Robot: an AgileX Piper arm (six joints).
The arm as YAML. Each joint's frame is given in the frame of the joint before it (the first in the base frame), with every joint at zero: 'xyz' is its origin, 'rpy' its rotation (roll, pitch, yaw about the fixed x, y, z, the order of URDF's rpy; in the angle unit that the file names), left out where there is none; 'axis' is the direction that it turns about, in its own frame. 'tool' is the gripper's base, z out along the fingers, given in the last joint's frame.
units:
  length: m
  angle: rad
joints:
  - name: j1
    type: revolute
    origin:
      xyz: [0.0, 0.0, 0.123]
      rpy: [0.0, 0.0, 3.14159]
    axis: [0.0, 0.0, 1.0]
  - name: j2
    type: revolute
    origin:
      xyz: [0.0, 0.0, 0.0]
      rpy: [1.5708, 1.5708, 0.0]
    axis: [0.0, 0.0, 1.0]
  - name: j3
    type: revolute
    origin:
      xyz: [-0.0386, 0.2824, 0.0]
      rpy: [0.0, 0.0, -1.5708]
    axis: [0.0, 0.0, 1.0]
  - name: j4
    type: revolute
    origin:
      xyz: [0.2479, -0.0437, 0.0]
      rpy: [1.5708, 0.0, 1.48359]
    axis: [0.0, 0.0, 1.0]
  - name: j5
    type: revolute
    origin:
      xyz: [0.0, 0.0, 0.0]
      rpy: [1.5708, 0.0, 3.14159]
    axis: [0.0, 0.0, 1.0]
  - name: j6
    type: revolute
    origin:
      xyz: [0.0, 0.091, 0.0]
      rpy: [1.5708, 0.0, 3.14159]
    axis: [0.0, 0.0, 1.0]
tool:
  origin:
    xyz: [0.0, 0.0, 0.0]
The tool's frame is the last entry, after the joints.
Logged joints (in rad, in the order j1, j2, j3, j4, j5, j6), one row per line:
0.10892 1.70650 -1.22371 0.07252 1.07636 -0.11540
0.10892 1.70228 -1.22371 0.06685 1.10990 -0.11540
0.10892 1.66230 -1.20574 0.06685 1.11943 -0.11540
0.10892 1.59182 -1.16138 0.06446 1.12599 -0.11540
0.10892 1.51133 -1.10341 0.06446 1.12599 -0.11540
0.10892 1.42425 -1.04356 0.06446 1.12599 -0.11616
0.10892 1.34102 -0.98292 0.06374 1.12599 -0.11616
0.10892 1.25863 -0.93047 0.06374 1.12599 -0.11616
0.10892 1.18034 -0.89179 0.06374 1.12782 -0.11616
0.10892 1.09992 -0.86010 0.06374 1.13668 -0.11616
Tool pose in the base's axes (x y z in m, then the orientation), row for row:
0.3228 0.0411 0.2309 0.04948 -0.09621 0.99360 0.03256
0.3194 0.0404 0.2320 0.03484 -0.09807 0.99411 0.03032
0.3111 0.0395 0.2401 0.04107 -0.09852 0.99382 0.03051
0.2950 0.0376 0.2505 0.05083 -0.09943 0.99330 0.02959
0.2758 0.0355 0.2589 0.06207 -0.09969 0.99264 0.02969
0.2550 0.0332 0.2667 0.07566 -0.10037 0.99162 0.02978
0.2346 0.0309 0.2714 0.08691 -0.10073 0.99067 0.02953
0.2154 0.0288 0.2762 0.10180 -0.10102 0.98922 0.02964
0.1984 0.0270 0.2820 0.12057 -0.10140 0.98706 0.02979
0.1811 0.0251 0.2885 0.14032 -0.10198 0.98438 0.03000
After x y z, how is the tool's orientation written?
As a quaternion, w x y z.
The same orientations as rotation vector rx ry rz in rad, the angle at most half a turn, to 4 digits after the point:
-0.2931 3.0268 0.0992
-0.3014 3.0557 0.0932
-0.3017 3.0431 0.0934
-0.3026 3.0234 0.0901
-0.3014 3.0009 0.0898
-0.3010 2.9736 0.0893
-0.3001 2.9510 0.0880
-0.2983 2.9211 0.0875
-0.2962 2.8834 0.0870
-0.2946 2.8435 0.0867

